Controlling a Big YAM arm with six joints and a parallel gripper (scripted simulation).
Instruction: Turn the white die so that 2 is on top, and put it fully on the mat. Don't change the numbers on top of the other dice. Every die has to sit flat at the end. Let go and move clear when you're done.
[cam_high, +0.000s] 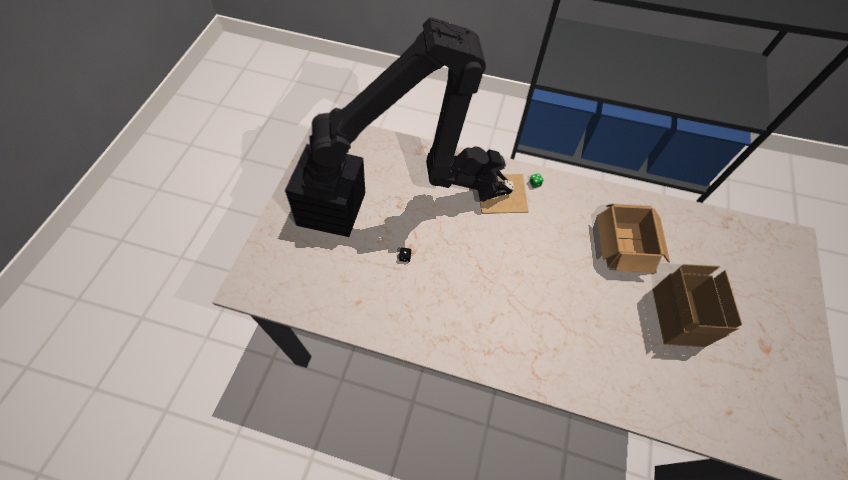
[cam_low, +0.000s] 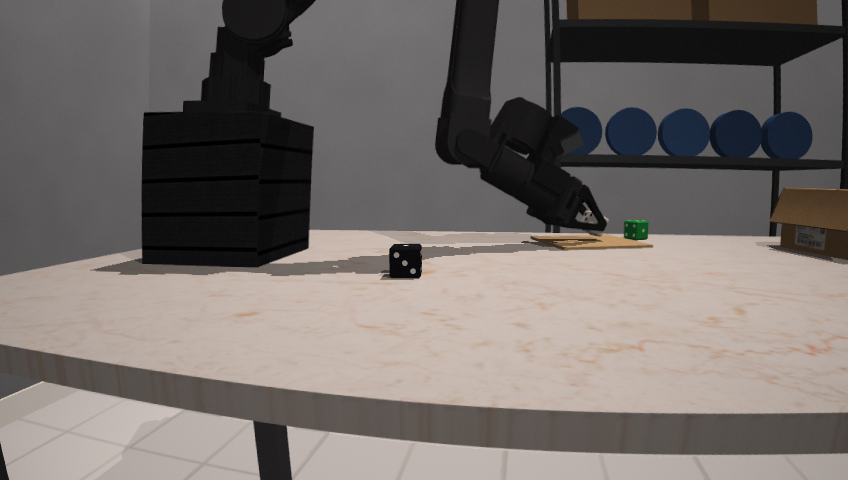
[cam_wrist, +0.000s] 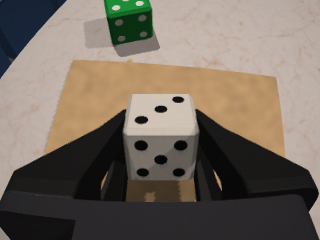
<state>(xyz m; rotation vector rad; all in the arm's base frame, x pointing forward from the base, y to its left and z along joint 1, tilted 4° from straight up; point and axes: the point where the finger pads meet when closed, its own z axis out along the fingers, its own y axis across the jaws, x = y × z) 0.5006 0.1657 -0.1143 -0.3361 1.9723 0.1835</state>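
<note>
The mat is 10 mm behind my hand, 10 mm to the right of it and 30 mm below it. The rest, counted from my hand: black die (250 mm behind, 280 mm to the right, 10 mm below); then green die (80 mm ahead, 50 mm to the left, 10 mm below).
</note>
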